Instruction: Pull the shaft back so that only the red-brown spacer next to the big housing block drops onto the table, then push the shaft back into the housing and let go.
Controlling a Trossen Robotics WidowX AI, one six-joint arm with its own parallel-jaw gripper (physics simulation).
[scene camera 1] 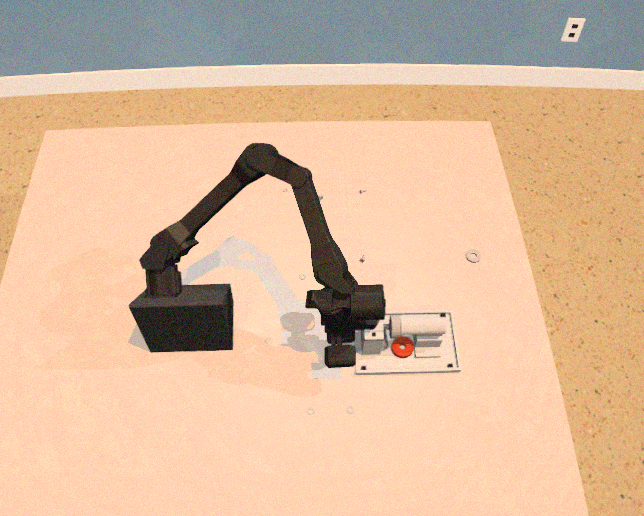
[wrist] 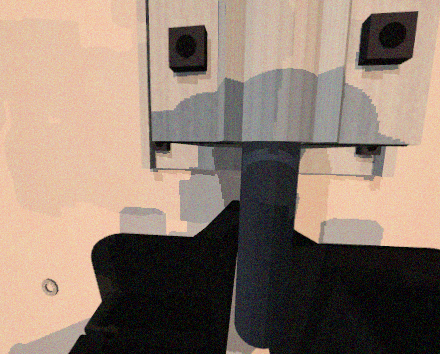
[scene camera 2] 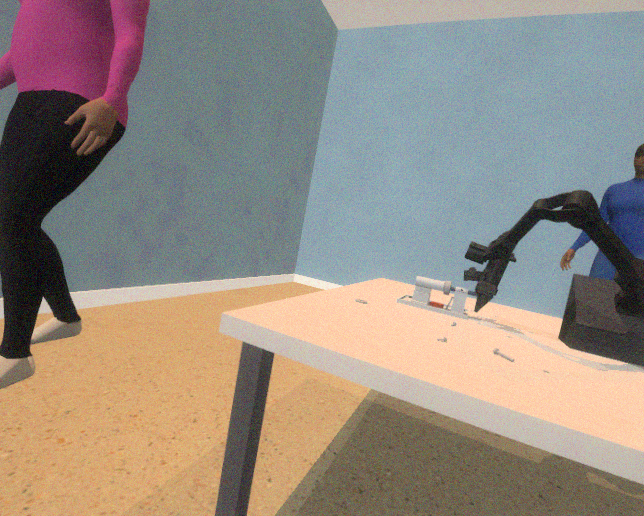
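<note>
My gripper is shut on the free end of the dark shaft, one black finger on each side. The shaft runs into a pale block near the end of the base plate. Farther along stands the big white cylindrical housing on its support, with a greyish collar at its near end. An orange-red ring lies low on the base plate. My wrist hides the fingertips in scene camera 1.
Dark bolt heads stand beside the shaft line. A grey washer lies on the table behind the plate. A screw and several small washers are scattered around. Two people stand beyond the table.
</note>
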